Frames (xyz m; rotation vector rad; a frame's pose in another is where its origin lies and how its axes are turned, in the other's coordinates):
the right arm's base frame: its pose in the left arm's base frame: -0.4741 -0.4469 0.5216 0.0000 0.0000 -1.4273
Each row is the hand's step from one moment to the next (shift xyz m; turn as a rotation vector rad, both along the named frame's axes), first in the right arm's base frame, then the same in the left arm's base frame.
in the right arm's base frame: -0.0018 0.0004 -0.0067 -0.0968 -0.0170 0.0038
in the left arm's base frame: 0.0001 0.0018 -0.0067 -0.0307 0.0934 0.0038
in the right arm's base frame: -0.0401 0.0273 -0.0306 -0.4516 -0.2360 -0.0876
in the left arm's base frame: 0.0213 0.0436 -0.0306 -0.2982 0.4132 -0.0876
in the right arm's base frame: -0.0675 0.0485 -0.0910 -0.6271 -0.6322 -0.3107
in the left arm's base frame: 0.0383 0.0737 -0.0910 -0.7154 0.5302 -0.3107
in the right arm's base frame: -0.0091 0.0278 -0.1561 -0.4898 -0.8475 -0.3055
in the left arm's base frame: 0.0262 0.0130 -0.1561 -0.9088 0.3636 -0.3055
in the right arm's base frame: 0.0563 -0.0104 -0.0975 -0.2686 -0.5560 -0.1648
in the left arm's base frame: -0.0022 -0.0572 -0.0975 -0.5887 0.1863 -0.1648
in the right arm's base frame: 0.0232 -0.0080 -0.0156 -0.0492 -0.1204 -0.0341
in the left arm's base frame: -0.0046 -0.0241 -0.0156 -0.1262 0.0315 -0.0341
